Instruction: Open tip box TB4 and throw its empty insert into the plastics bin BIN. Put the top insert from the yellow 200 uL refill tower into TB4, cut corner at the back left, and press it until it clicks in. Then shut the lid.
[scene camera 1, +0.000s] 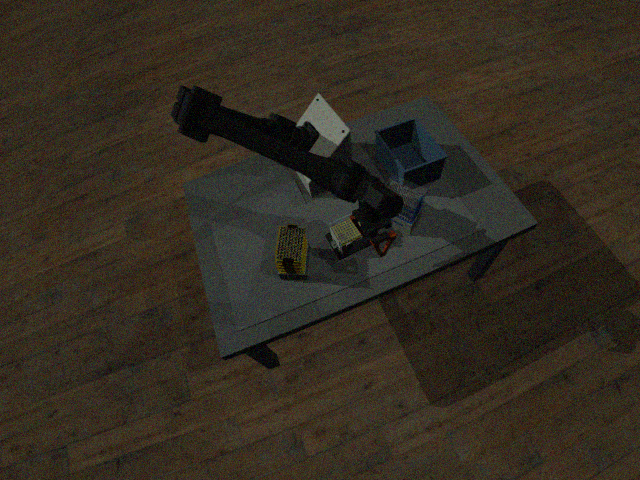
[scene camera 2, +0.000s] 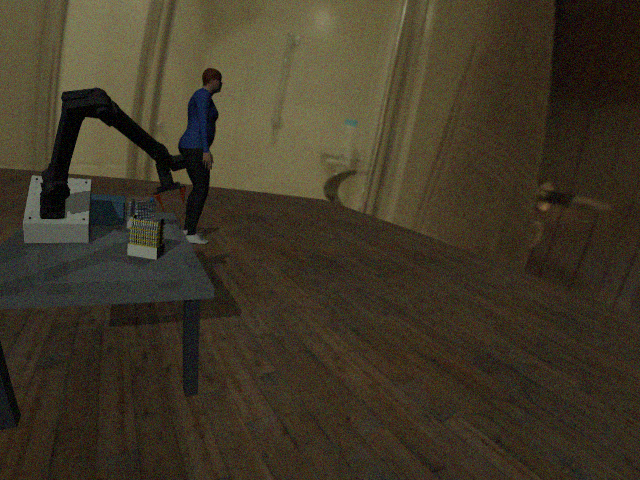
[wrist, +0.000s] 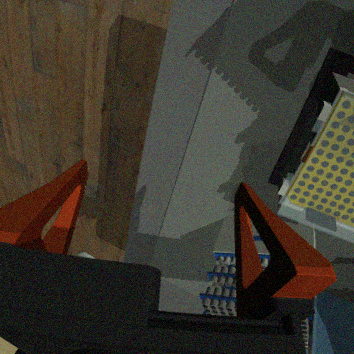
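Observation:
Tip box TB4 (scene camera 1: 346, 232) (wrist: 327, 177) stands near the table's middle. It has a pale rim and a yellow plate with grey holes; I cannot tell whether a clear lid covers it. In scene camera 2 it is hidden. The yellow refill tower (scene camera 1: 292, 250) (scene camera 2: 145, 232) stands to its left in scene camera 1. The plastics bin BIN (scene camera 1: 424, 173) (scene camera 2: 107, 209) (wrist: 326, 332) is blue, open-topped and at the back right. My gripper (scene camera 1: 368, 240) (scene camera 2: 174, 209) (wrist: 163, 177) is open and empty, above the table beside TB4's right side in scene camera 1.
A blue-and-white tip rack tower (scene camera 1: 410, 206) (scene camera 2: 143, 208) (wrist: 220, 287) stands between TB4 and the bin, partly behind a finger in the wrist view. A black holder (scene camera 1: 352, 251) (wrist: 300, 135) lies under TB4. The white robot base (scene camera 1: 323, 121) (scene camera 2: 56, 235) is at the back. A person (scene camera 2: 199, 124) stands beyond the table.

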